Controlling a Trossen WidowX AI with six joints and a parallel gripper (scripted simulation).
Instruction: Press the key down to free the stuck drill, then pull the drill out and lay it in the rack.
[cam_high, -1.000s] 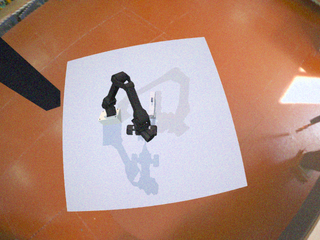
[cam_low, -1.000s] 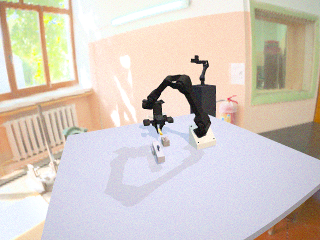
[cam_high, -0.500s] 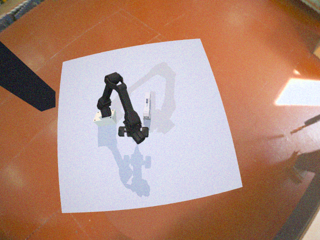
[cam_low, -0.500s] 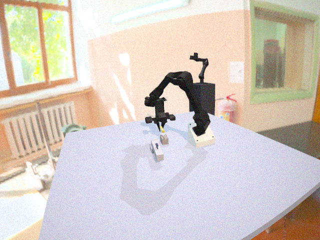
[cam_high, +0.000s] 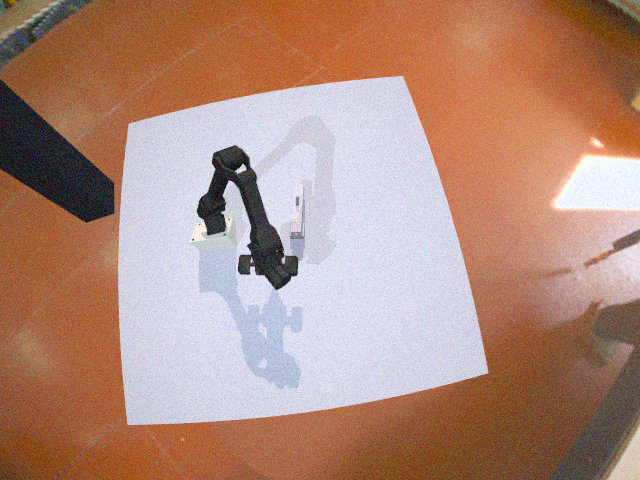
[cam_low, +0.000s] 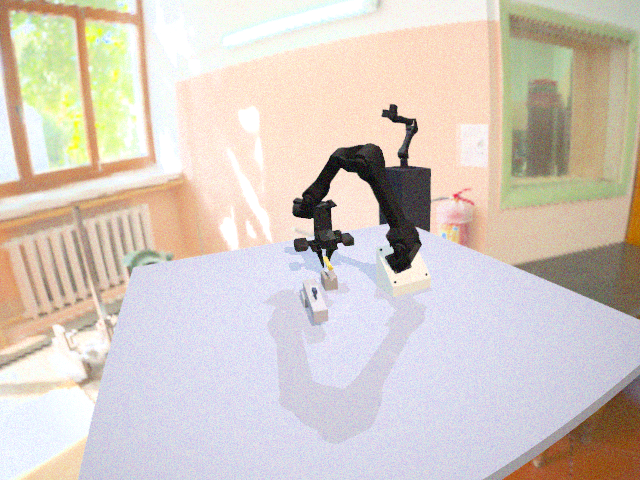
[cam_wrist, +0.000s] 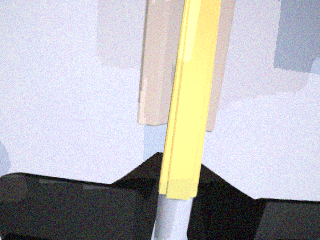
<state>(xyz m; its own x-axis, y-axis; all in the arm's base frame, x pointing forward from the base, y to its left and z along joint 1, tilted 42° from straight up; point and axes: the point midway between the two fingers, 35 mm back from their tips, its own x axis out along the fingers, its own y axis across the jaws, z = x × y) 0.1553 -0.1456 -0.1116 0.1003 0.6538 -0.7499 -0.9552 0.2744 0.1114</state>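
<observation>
Now: gripper tip 1 cm short of the rack, 5 cm to the right of it and 2 cm above it. The rest, counted from my gripper tip: drill: 1 cm ahead, 4 cm to the left, 3 cm above; then dark key: 14 cm ahead, 21 cm to the left, 1 cm above.
</observation>
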